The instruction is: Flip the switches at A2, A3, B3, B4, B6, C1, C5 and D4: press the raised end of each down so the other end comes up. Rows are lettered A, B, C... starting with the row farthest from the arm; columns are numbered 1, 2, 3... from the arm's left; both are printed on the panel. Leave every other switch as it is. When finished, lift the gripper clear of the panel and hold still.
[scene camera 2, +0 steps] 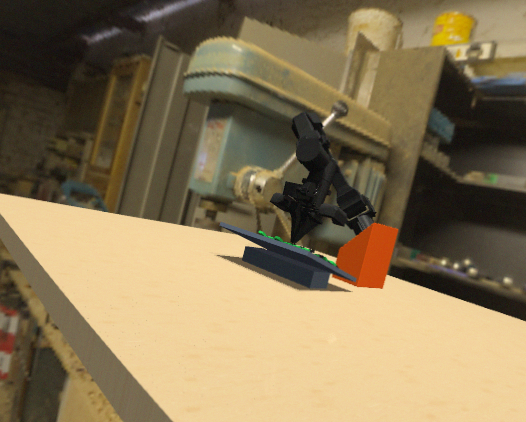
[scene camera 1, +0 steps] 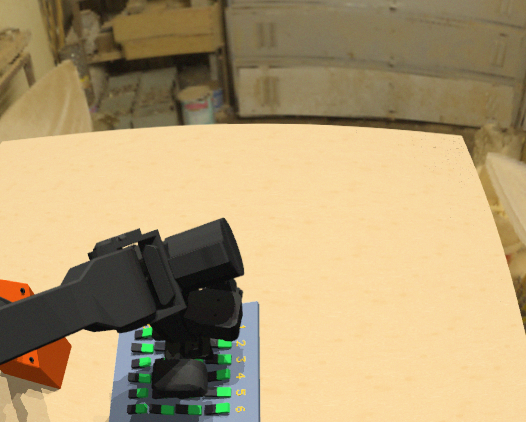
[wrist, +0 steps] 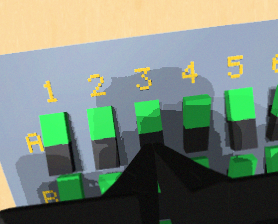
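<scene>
My gripper point(scene camera 1: 210, 357), point(scene camera 2: 292, 242), point(wrist: 152, 151) shut, holding nothing. Rocker switch point(wrist: 55, 129). Rocker switch point(wrist: 101, 120). Rocker switch point(wrist: 148, 116). Rocker switch point(wrist: 196, 109).
</scene>
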